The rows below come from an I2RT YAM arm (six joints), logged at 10 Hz.
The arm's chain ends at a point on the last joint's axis. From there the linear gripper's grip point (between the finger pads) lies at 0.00 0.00 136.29 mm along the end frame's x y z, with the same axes.
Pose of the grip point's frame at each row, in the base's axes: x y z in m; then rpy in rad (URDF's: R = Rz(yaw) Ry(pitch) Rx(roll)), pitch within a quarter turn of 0, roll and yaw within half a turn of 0:
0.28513, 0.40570, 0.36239, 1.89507, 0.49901, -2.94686
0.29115, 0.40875, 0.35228, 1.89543, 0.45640, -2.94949
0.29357, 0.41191, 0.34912, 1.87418, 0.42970, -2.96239
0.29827, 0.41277, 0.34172, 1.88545, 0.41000, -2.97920
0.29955, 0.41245, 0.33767, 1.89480, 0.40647, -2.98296
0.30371, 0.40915, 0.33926, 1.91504, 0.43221, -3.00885
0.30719, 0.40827, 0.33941, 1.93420, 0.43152, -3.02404
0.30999, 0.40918, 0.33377, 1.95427, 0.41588, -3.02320
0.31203, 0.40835, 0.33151, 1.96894, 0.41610, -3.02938
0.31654, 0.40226, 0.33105, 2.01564, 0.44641, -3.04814
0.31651, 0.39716, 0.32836, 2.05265, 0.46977, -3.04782
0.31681, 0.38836, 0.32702, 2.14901, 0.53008, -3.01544
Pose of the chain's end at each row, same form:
0.28974, 0.27493, 0.40052, 1.89507, 0.49901, -2.94686
0.29701, 0.27830, 0.39130, 1.89543, 0.45640, -2.94949
0.30006, 0.28090, 0.38614, 1.87418, 0.42970, -2.96239
0.30263, 0.28216, 0.38040, 1.88545, 0.41000, -2.97920
0.30302, 0.28216, 0.37752, 1.89480, 0.40647, -2.98296
0.30159, 0.27943, 0.38103, 1.91504, 0.43221, -3.00885
0.30201, 0.27938, 0.38341, 1.93420, 0.43152, -3.02404
0.30446, 0.28124, 0.38042, 1.95427, 0.41588, -3.02320
0.30487, 0.28112, 0.37984, 1.96894, 0.41610, -3.02938
0.30281, 0.27741, 0.38395, 2.01564, 0.44641, -3.04814
0.29935, 0.27424, 0.38468, 2.05265, 0.46977, -3.04782
0.29381, 0.27039, 0.39128, 2.14901, 0.53008, -3.01544

